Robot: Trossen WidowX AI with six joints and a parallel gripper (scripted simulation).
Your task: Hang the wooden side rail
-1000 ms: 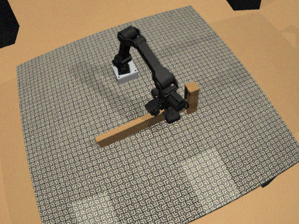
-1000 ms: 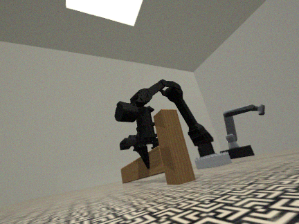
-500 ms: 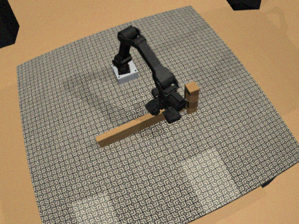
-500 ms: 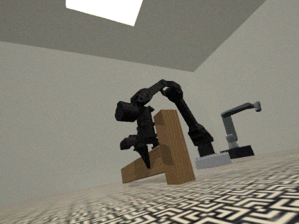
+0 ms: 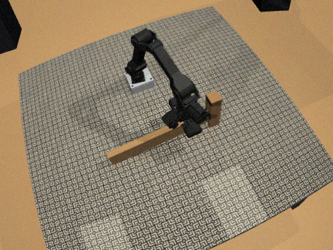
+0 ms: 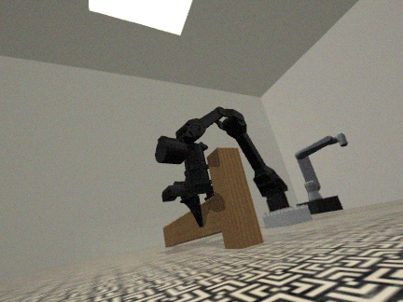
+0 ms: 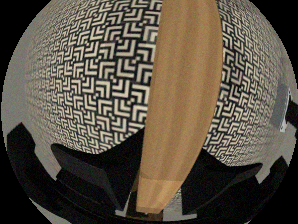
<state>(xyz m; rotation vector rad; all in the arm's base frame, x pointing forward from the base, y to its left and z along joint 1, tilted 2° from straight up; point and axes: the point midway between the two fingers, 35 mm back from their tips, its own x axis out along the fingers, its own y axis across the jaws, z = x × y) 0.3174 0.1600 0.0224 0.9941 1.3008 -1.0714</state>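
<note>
The headboard post is 120 mm to the left of my gripper tip, 40 mm above it and 30 mm behind it.
</note>
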